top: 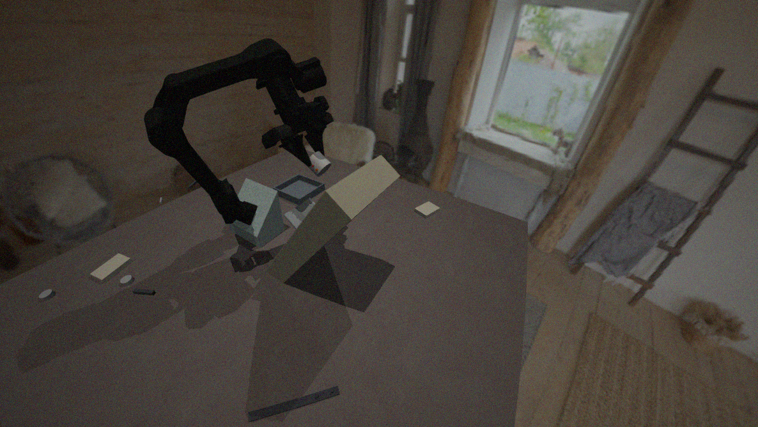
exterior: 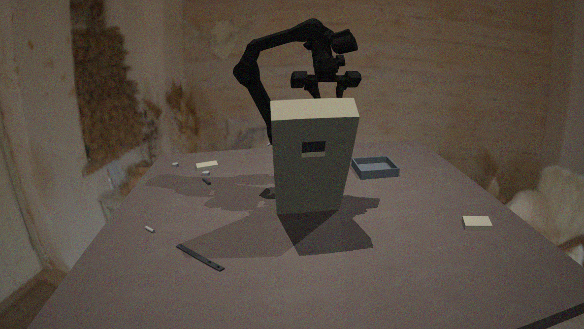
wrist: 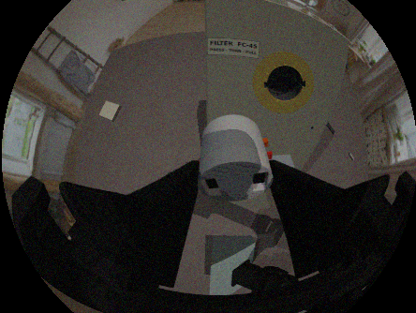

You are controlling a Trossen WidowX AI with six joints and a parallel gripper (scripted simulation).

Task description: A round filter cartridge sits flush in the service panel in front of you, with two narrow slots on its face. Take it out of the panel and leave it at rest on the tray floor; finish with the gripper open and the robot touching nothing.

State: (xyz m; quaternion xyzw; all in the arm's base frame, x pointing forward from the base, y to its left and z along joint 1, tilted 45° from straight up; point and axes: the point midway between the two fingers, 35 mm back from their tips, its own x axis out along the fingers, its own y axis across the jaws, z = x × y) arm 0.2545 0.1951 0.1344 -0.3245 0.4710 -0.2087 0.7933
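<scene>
Right now my gripper tip is 290 mm past the blue tray, 290 mm above it and 240 mm to the right of it. From my gripper tip the other things lie so: round filter cartridge (right at my gripper tip); service panel (120 mm below, 70 mm to the right, 60 mm ahead).
</scene>
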